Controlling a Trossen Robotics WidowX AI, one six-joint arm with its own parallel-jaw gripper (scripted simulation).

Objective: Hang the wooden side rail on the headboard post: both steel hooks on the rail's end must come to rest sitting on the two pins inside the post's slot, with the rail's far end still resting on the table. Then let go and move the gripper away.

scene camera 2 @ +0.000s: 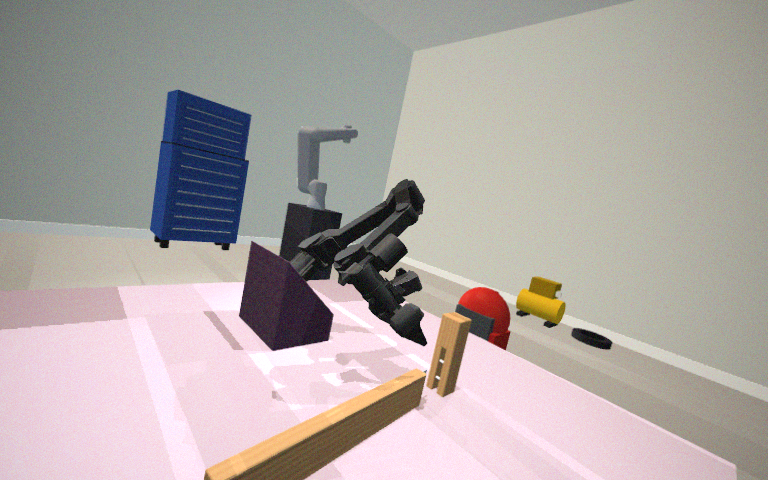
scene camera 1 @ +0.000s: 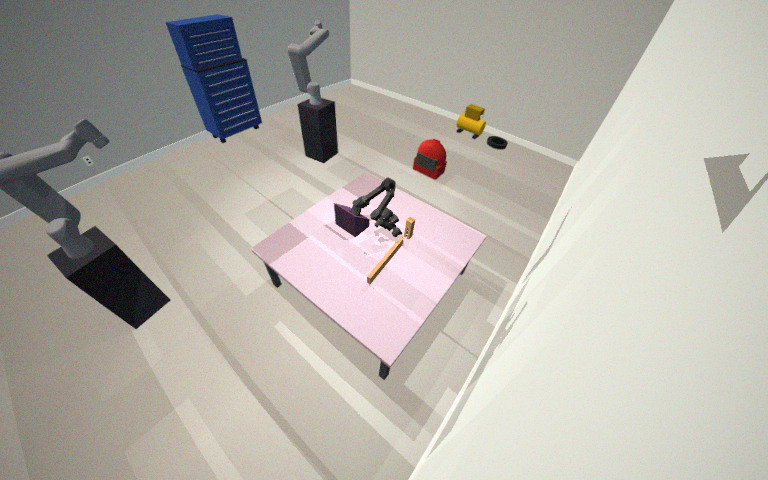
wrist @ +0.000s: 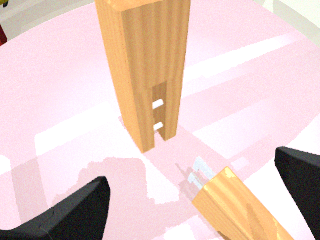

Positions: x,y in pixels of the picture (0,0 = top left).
Scene:
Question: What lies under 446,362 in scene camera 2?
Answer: A headboard post.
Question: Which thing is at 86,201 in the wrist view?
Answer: My gripper.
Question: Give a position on a headboard post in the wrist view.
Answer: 146,55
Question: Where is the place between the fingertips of my gripper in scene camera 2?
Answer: At 416,337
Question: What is my gripper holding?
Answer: Nothing.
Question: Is my gripper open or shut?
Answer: Open.

